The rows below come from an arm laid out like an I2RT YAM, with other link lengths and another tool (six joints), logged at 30 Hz.
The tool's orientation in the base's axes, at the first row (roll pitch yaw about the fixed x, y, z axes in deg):
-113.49 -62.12 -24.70
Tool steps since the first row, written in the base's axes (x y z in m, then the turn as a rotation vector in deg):
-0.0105 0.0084 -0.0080 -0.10 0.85 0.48
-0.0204 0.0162 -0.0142 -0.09 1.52 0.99
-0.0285 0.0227 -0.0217 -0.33 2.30 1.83
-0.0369 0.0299 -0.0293 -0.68 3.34 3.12
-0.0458 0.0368 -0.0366 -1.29 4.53 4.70
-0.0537 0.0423 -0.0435 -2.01 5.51 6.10
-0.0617 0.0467 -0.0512 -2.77 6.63 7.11
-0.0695 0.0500 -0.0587 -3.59 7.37 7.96
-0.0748 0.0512 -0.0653 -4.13 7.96 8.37
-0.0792 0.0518 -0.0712 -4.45 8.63 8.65
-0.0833 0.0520 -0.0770 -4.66 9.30 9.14
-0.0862 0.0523 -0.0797 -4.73 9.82 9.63
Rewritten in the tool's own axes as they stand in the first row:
-0.0132 -0.0084 -0.0001 0.22 -0.86 0.42
-0.0244 -0.0169 -0.0006 0.54 -1.54 0.79
-0.0357 -0.0228 -0.0004 1.03 -2.58 1.00
-0.0474 -0.0294 0.0000 1.82 -4.07 1.23
-0.0590 -0.0362 -0.0001 2.72 -5.93 1.32
-0.0695 -0.0416 -0.0006 3.46 -7.62 1.23
-0.0806 -0.0459 -0.0018 3.81 -9.27 1.27
-0.0912 -0.0495 -0.0036 4.07 -10.63 1.05
-0.0995 -0.0505 -0.0053 4.09 -11.52 1.00
-0.1067 -0.0509 -0.0069 4.07 -12.29 1.18
-0.1136 -0.0509 -0.0086 4.28 -13.09 1.40
-0.1173 -0.0516 -0.0099 4.58 -13.71 1.61

